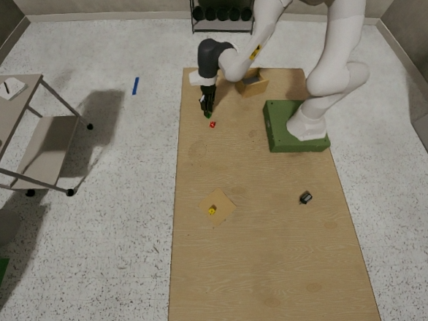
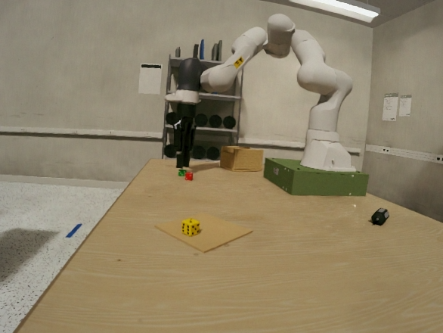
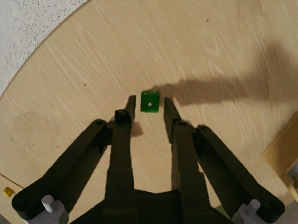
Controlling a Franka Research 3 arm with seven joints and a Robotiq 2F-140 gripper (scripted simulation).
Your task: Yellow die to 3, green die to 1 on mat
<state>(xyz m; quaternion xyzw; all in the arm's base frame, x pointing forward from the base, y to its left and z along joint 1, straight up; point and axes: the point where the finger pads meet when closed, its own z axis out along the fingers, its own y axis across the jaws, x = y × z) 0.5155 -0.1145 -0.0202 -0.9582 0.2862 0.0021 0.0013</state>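
My gripper is now 5 cm above the green die. From my hand the other things lie so: wooden box (28 cm behind, 25 cm to the right, 2 cm below); then tan mat (6 cm behind, 55 cm to the left, 6 cm below); then red die (3 cm behind, 7 cm to the left, 5 cm below).
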